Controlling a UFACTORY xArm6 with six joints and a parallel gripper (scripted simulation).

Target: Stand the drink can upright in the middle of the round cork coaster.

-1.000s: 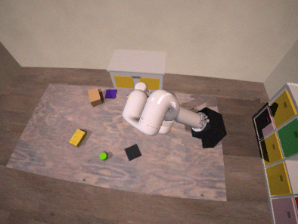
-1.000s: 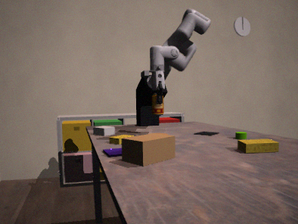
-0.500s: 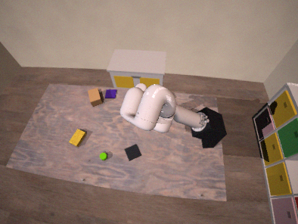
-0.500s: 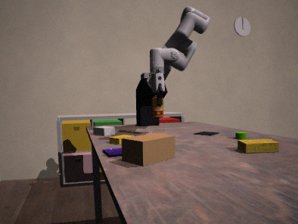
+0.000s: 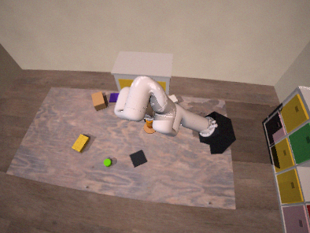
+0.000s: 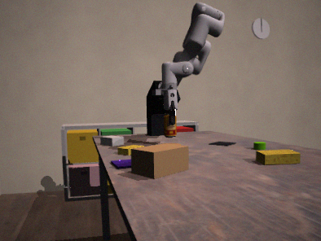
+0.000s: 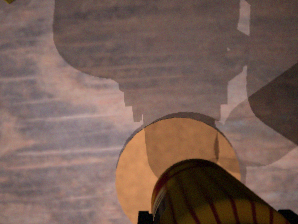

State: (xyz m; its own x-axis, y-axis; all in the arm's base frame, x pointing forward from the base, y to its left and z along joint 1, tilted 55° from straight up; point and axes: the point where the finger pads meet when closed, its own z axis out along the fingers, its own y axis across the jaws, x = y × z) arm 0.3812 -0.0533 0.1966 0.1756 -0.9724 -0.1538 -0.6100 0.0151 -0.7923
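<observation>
Now: hand 12 cm above the round cork coaster. The rest, counted from my hand: black coaster (3 cm behind, 27 cm to the left, 12 cm below); drink can (2 cm below); white block (4 cm behind, 31 cm to the right, 10 cm below).
</observation>
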